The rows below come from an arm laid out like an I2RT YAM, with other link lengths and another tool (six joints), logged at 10 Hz.
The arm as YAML. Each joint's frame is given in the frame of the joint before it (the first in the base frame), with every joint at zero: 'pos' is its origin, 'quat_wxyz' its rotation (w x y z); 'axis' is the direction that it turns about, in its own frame. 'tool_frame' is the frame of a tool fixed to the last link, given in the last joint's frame.
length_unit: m
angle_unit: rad
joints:
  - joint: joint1
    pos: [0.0, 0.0, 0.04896]
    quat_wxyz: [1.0, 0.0, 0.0, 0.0]
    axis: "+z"
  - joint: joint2
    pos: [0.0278, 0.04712, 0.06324]
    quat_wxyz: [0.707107, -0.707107, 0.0, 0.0]
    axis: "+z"
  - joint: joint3
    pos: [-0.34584, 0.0, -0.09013]
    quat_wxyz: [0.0, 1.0, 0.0, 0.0]
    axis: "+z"
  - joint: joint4
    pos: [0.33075, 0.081, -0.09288]
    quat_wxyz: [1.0, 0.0, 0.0, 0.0]
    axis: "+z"
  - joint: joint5
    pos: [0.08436, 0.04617, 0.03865]
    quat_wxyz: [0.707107, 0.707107, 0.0, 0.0]
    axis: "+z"
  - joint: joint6
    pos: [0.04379, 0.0, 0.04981]
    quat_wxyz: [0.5, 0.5, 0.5, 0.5]
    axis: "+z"
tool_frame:
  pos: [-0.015, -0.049, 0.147]
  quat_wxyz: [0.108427, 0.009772, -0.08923, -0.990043]
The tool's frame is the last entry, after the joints.
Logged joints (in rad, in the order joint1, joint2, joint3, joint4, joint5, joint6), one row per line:
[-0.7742 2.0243 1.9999 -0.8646 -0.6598 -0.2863]
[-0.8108 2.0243 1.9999 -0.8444 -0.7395 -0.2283]
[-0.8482 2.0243 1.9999 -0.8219 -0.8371 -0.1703]
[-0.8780 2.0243 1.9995 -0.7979 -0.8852 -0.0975]
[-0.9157 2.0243 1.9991 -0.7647 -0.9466 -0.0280]
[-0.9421 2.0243 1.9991 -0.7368 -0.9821 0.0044]
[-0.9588 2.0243 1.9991 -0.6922 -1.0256 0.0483]
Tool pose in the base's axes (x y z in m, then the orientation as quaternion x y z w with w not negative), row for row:
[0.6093 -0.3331 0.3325 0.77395 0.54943 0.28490 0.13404]
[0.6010 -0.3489 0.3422 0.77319 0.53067 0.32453 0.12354]
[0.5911 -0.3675 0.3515 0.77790 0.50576 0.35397 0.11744]
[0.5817 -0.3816 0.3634 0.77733 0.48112 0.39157 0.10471]
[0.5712 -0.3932 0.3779 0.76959 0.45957 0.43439 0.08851]
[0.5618 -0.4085 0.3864 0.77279 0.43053 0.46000 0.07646]
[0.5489 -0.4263 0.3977 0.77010 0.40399 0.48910 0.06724]
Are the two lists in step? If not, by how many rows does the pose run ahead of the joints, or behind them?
The pose runs 2 rows behind the joints: the pose in row i belongs to the joints in row i - 2.
